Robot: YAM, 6 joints.
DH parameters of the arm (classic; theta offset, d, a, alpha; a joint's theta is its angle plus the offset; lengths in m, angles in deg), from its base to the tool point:
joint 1: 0 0.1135 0.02 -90
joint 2: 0 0 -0.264 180
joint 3: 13.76 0 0.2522 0
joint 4: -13.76 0 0.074 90
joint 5: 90 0 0 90
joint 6: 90 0.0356 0 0
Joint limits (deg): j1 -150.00..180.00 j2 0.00..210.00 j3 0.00..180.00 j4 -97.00..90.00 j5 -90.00..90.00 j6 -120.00..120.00
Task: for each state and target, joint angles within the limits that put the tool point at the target. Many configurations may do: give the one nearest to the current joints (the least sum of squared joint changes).
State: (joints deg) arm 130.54 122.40 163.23 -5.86 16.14 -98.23
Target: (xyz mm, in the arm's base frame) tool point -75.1 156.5 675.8
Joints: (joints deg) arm 120.07 90.33 153.13 -33.09 22.18 -98.23
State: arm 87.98 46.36 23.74 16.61 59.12 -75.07
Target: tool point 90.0 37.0 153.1
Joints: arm 43.76 15.62 0.00 -2.13 86.10 -75.07
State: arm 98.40 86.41 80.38 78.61 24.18 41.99
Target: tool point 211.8 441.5 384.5
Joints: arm 65.95 122.28 102.66 63.08 22.31 41.99
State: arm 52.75 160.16 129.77 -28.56 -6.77 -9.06
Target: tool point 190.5 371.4 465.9
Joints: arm 62.13 110.25 132.05 -44.40 -8.37 -9.06
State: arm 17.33 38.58 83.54 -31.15 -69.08 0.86
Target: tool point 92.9 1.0 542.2
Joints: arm -18.86 50.08 90.35 -26.28 -60.47 0.86
